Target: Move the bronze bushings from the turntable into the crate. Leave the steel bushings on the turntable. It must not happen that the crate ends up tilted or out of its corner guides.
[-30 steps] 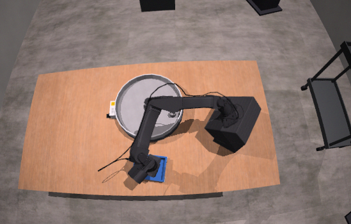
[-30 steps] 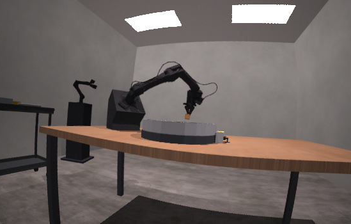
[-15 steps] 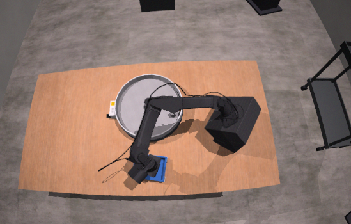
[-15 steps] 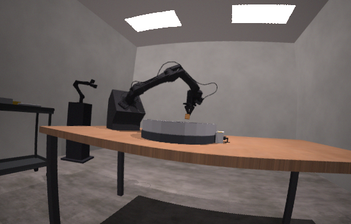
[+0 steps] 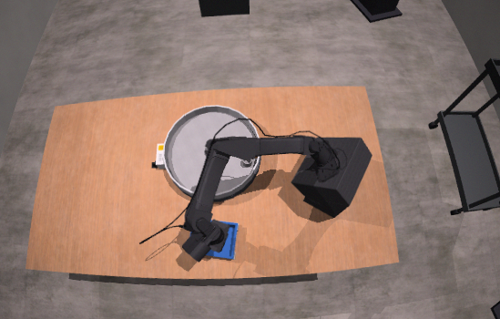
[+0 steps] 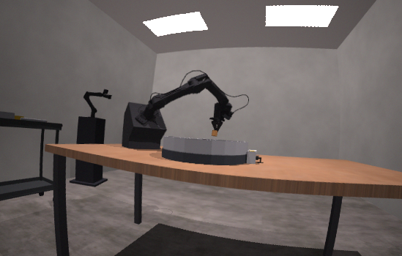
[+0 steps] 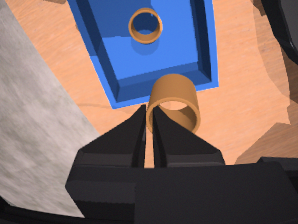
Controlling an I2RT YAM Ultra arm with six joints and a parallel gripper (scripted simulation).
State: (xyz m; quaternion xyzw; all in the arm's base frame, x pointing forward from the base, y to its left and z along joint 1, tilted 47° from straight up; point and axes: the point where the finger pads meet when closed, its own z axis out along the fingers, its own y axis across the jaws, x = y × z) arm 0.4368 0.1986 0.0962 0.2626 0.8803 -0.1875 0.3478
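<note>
Right now my hand is 3 cm short of the blue crate, 3 cm to the left of it and 13 cm above it. Also, from my hand: round grey turntable: 10 cm behind, 38 cm to the right, 10 cm below.
</note>
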